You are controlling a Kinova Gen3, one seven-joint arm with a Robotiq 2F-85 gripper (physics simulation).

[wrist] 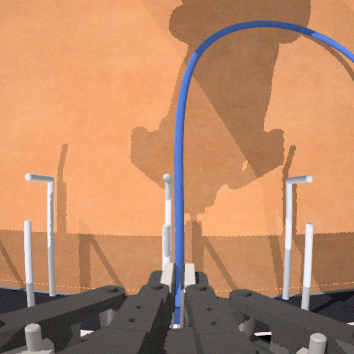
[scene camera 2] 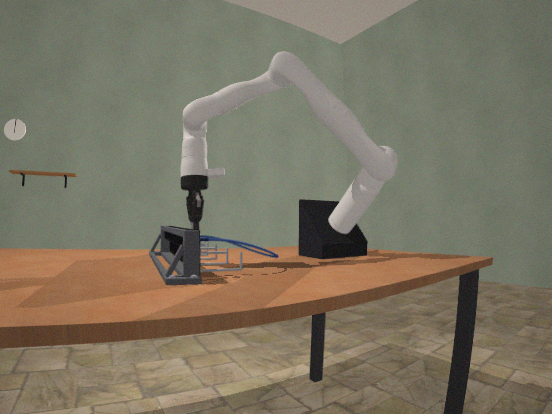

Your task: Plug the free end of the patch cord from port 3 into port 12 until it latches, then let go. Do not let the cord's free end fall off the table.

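The blue patch cord arches behind the grey patch-panel frame. In the wrist view it runs down between the fingertips and loops off to the right. My gripper points down at the frame's top rear edge and is shut on the cord's free end. The plug is mostly hidden by the fingers; a small pale part shows below the blue between them. The ports, their numbers and how far the plug is in cannot be seen.
Light grey wire cable guides stick out behind the frame, on both sides of the gripper and close beside the cord. A black wedge-shaped mount carries the arm's base on the wooden table. The table's near edge curves in front of the frame.
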